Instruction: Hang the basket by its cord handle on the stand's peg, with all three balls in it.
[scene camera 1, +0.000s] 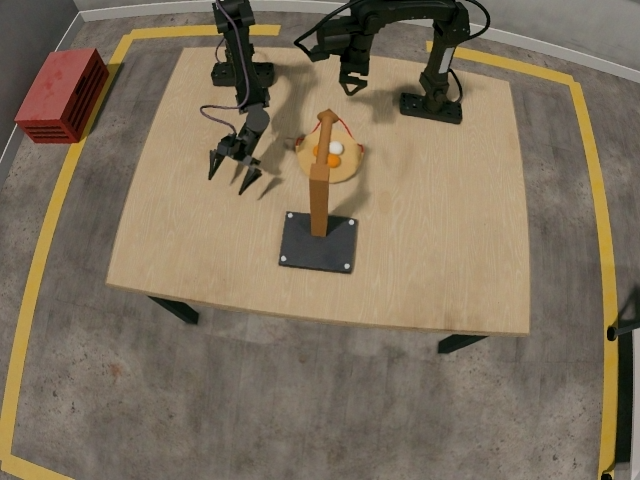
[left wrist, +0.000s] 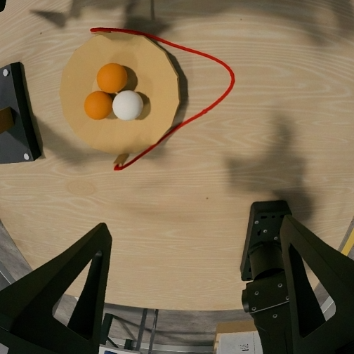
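Seen in the pictures: left gripper, fingertip midpoint: (scene camera 1: 350, 82); right gripper, fingertip midpoint: (scene camera 1: 223, 187); left arm's base, origin of the base link: (scene camera 1: 431, 107).
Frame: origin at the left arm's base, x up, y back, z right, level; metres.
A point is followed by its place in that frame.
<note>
The tan round basket (scene camera 1: 342, 174) {y -0.288, x 0.003, z 0.253 m} (left wrist: 150, 130) stands on the table. It holds a white ball (scene camera 1: 336, 148) {y -0.223, x 0.028, z 0.277 m} (left wrist: 127, 105) and two orange balls (scene camera 1: 333, 161) {y -0.265, x 0.027, z 0.280 m} (left wrist: 112, 77). Its red cord handle (scene camera 1: 345, 127) {y -0.116, x -0.018, z 0.260 m} (left wrist: 218, 59) loops out toward the arms' side. The stand's brown post (scene camera 1: 319, 206) {y -0.470, x 0.183, z 0.292 m} rises from a dark base (scene camera 1: 302, 253) {y -0.520, x 0.003, z 0.328 m} (left wrist: 22, 137); its peg (scene camera 1: 324, 136) {y -0.361, x 0.295, z 0.295 m} crosses above the basket in scene camera 1 and hides part of it. My left gripper (scene camera 1: 353, 85) {y -0.123, x 0.209, z 0.257 m} (left wrist: 194, 229) is open and empty, beyond the basket and cord. My right gripper (scene camera 1: 225, 185) {y -0.397, x 0.076, z 0.544 m} is open and empty, left of the basket.
The wooden table (scene camera 1: 439, 232) {y -0.410, x -0.022, z -0.024 m} (left wrist: 200, 280) carries both arm bases; the left arm's base (scene camera 1: 430, 108) {y -0.029, x 0.029, z 0.010 m} (left wrist: 267, 212) is at the upper right in scene camera 1, the right arm's (scene camera 1: 222, 75) {y 0.027, x 0.029, z 0.666 m} at the upper left. A red crate (scene camera 1: 56, 87) is on the floor.
</note>
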